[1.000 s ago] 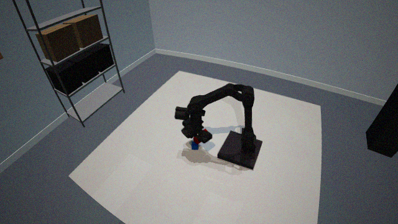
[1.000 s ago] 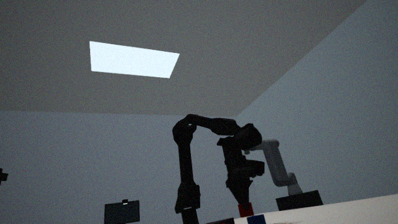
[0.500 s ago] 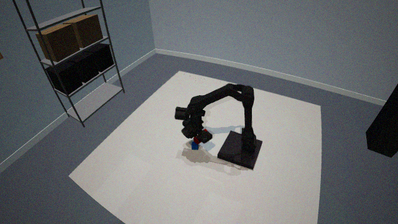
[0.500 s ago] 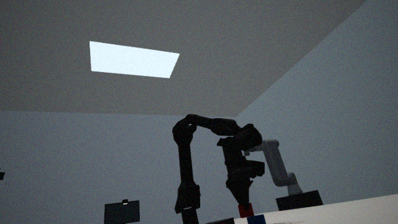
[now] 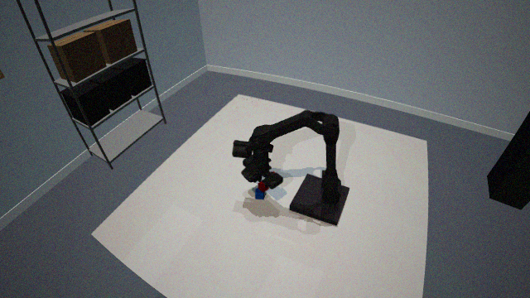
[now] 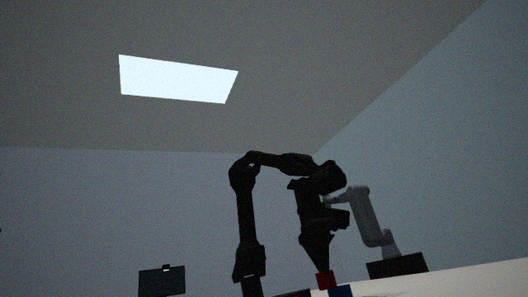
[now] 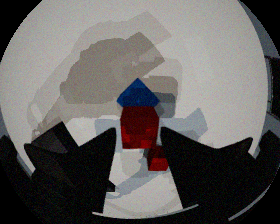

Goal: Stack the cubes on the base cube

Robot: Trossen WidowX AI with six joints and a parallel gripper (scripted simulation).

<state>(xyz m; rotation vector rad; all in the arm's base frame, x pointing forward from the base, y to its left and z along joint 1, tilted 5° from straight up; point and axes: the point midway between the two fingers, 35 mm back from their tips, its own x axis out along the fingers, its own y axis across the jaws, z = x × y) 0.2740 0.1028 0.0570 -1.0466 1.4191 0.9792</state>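
My gripper tip is now 10 mm short of the blue base cube, 20 mm to the right of it and 50 mm above it.
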